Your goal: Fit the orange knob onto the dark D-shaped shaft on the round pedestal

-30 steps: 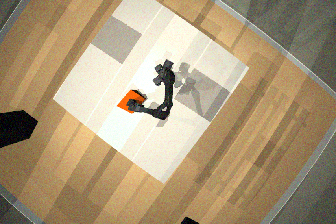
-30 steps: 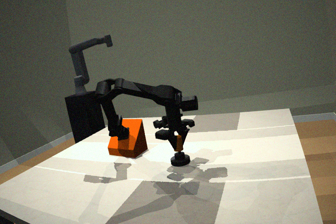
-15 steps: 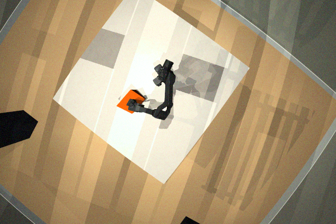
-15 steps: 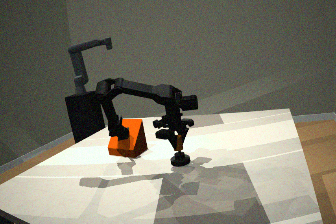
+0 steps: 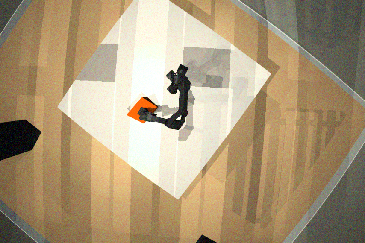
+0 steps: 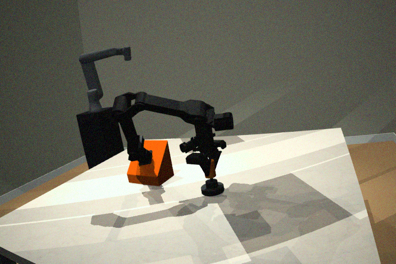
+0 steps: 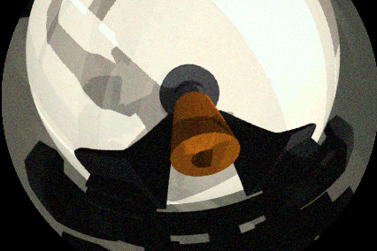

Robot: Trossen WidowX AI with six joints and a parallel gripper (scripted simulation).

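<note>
Now: gripper tip 20 mm below the orange knob. The rest, counted from my gripper tip: round dark pedestal (40 mm below).
</note>
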